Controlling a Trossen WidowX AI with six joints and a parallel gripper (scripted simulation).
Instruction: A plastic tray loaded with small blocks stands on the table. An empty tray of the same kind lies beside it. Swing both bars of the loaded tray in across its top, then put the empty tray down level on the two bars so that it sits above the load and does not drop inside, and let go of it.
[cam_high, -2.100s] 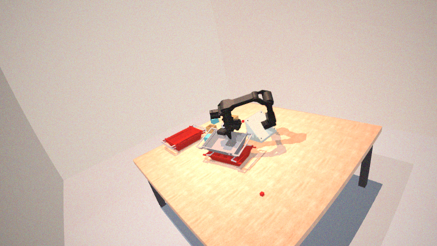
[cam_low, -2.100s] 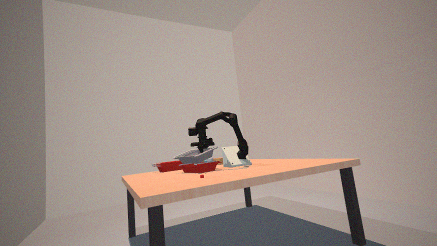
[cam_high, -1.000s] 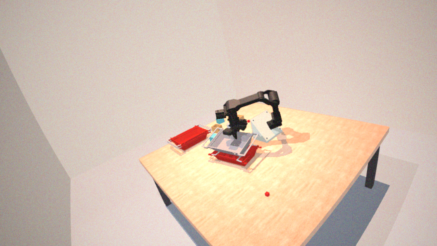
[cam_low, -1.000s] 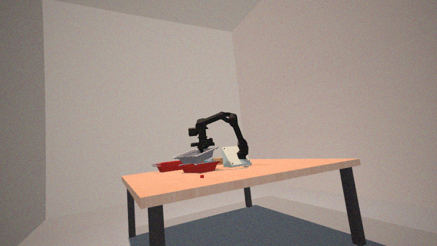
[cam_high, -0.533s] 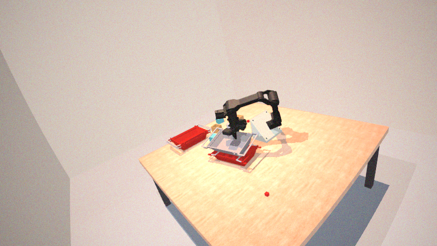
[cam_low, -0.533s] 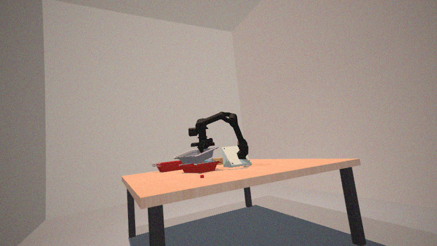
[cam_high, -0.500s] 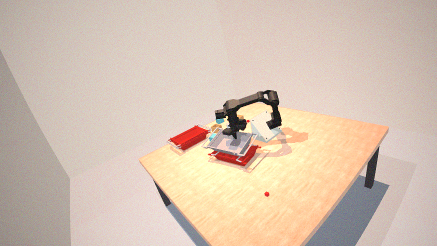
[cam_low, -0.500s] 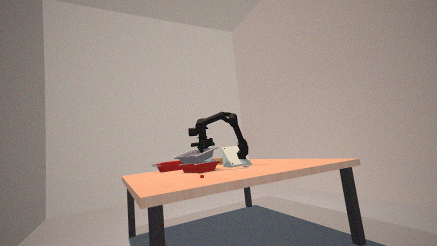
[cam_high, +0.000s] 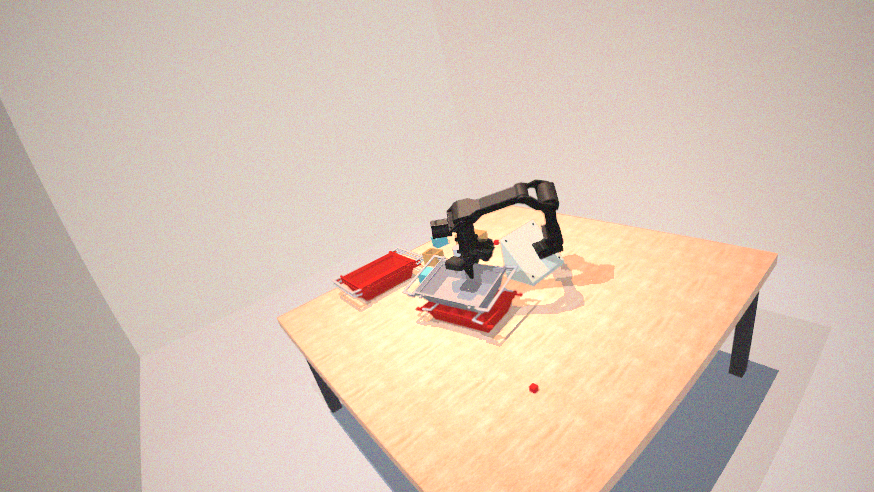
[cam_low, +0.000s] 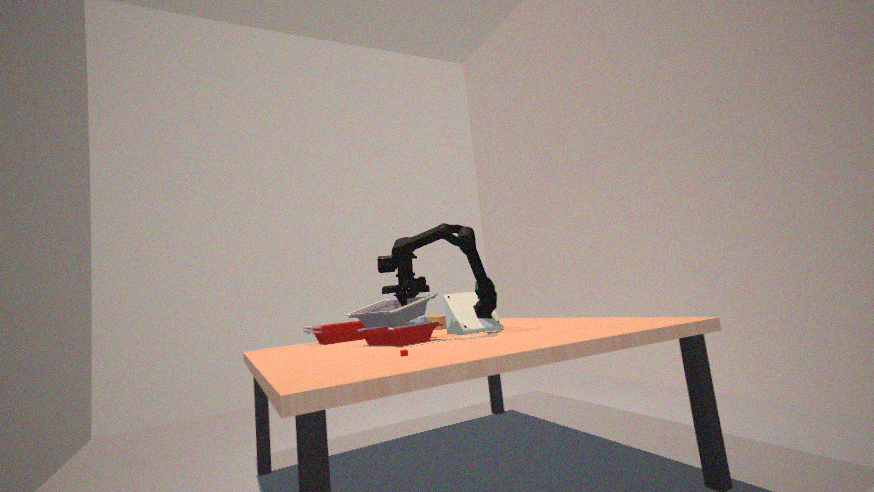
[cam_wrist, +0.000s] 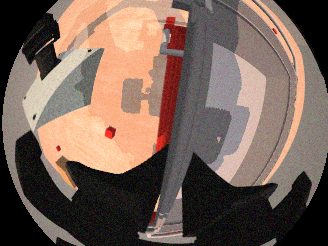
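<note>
My gripper tip is now 70 mm short of the grey tray, 20 mm to the right of it and 20 mm below it. Round my gripper tip: small red cube (150 mm ahead, 420 mm to the left, 100 mm below); tan box (80 mm behind, 410 mm to the right, 90 mm below).
</note>
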